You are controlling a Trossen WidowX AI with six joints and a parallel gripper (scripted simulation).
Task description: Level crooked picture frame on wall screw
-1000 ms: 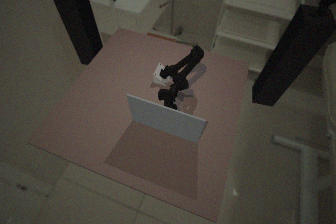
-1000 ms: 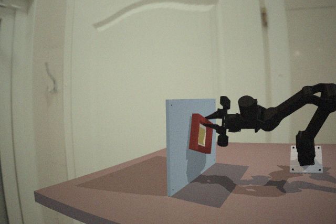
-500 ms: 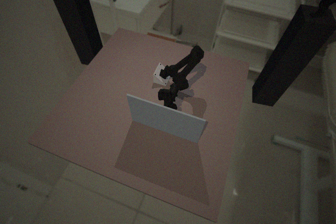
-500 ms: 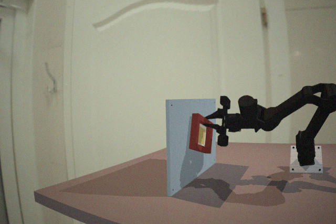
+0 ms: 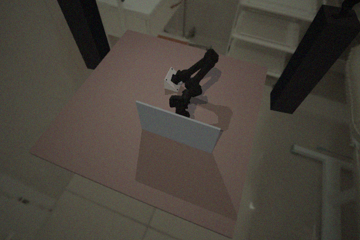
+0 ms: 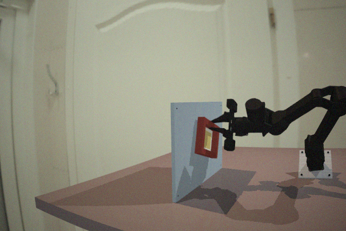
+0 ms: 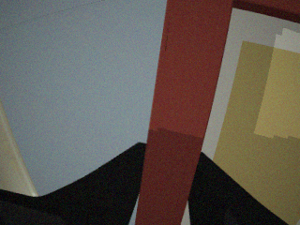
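The red picture frame lies 50 mm below my gripper tip, 20 mm to the left of it and 10 mm ahead of it. Round my gripper tip: wall panel (70 mm below, 20 mm ahead, 10 mm to the left).
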